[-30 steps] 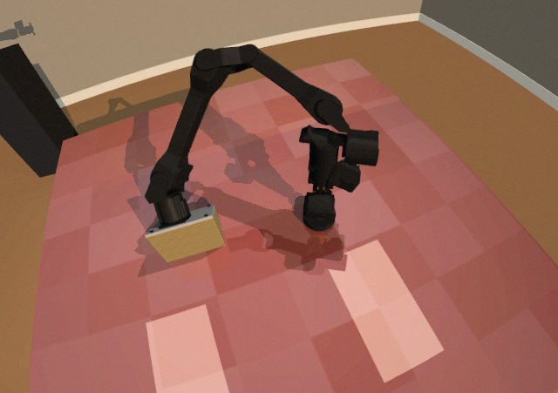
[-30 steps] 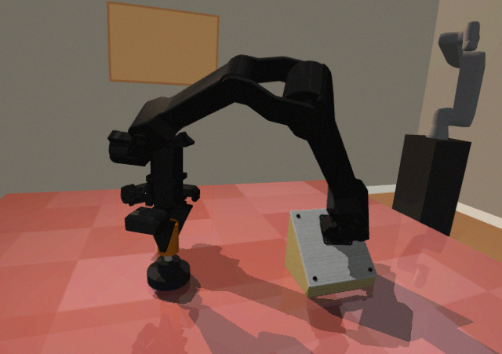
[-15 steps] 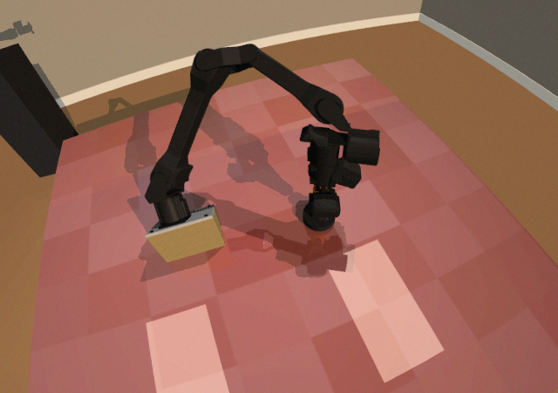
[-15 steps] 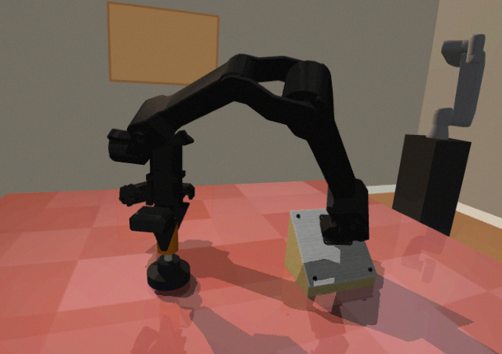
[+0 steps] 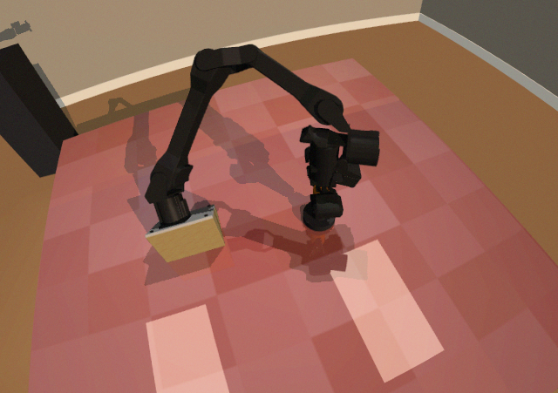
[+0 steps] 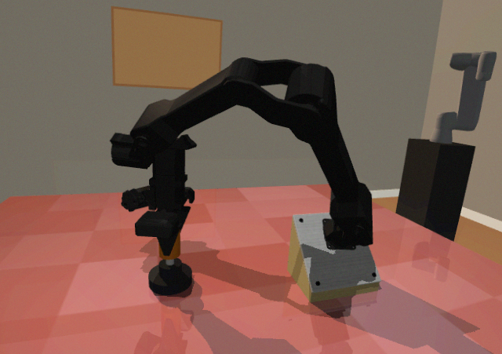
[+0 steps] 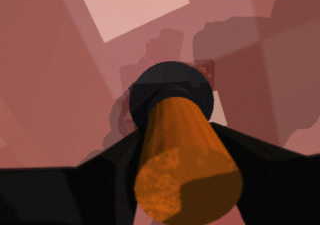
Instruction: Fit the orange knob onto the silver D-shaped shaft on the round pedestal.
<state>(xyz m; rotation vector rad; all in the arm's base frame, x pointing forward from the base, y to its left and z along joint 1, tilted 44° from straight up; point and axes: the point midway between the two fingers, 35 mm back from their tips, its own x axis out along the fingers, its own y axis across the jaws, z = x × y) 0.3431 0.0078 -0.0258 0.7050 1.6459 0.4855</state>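
The orange knob is 3 cm above my gripper tip. Round my gripper tip: pedestal (4 cm below).
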